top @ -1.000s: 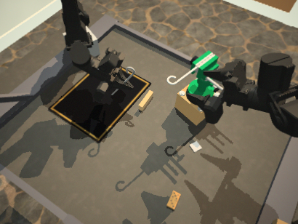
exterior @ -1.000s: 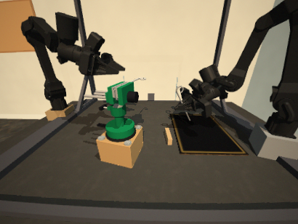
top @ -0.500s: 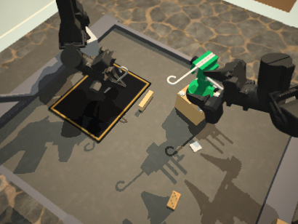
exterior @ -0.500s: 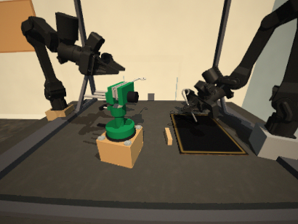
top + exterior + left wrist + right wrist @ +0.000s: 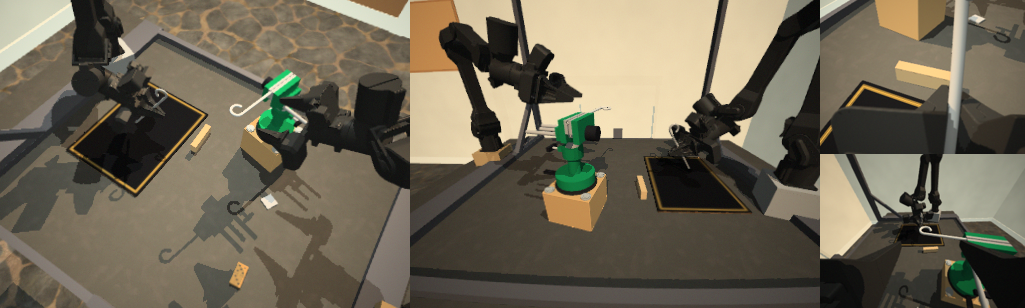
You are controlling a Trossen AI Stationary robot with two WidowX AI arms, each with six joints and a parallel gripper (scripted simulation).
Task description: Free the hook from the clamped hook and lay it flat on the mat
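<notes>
Right now my left hand is 11 cm above the black mat, 4 cm to the right of it and 3 cm past it. Round my left hand: wooden bar (10 cm below, 9 cm to the right, 8 cm ahead); then vise block (23 cm to the right, 21 cm ahead, 7 cm below).
</notes>
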